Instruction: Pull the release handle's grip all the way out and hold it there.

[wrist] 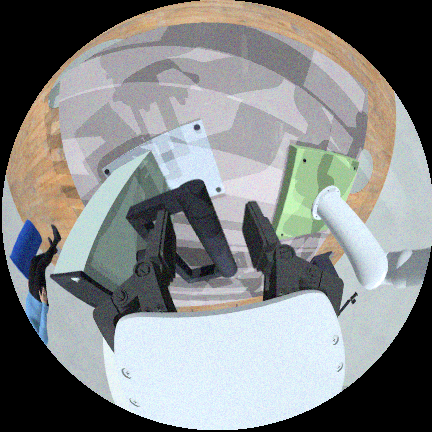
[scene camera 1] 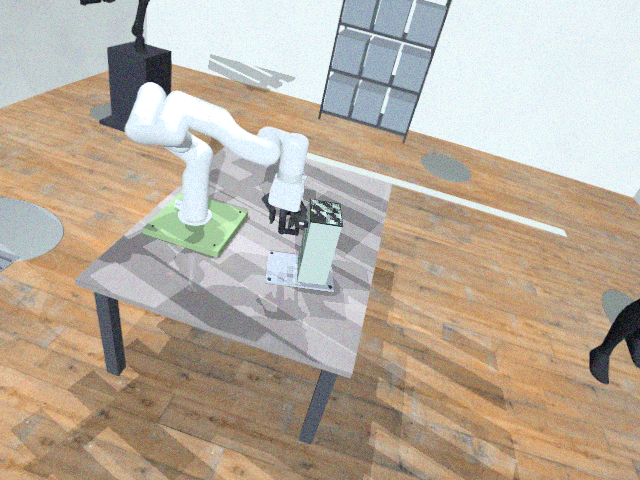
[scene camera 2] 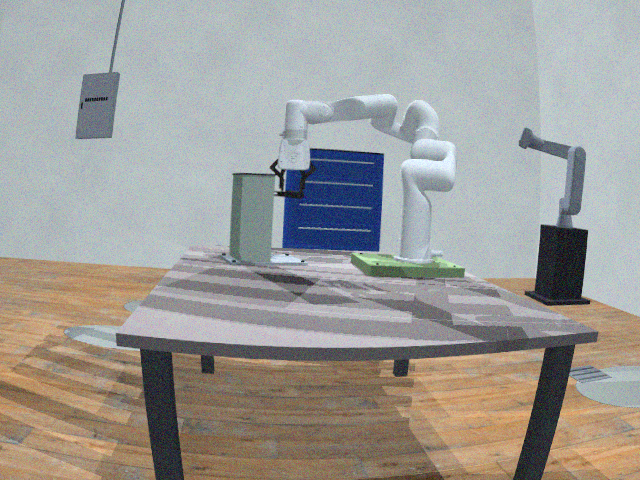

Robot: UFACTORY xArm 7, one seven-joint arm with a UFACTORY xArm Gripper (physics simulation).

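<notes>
The release handle's black grip (scene camera 1: 288,230) (wrist: 209,227) is a rectangular loop on the side of a pale green upright box (scene camera 1: 319,253) (scene camera 2: 253,222) (wrist: 100,225). In scene camera 2 the grip's thin dark edge (scene camera 2: 293,195) shows beside the box. My gripper (scene camera 1: 287,219) (scene camera 2: 292,190) (wrist: 207,219) is partly open at the grip. In the wrist view the outer bar lies between the two fingers, nearer the left one, with a wide gap to the right one. The left finger is on the box side of the bar and hides part of the loop.
The box stands on a light metal plate (scene camera 1: 279,262) (scene camera 2: 294,260) (wrist: 200,162), bolted on the table (scene camera 1: 227,294) (scene camera 2: 330,330). The arm's green base (scene camera 1: 170,229) (scene camera 2: 372,266) (wrist: 295,200) is on the other side of the gripper from the box.
</notes>
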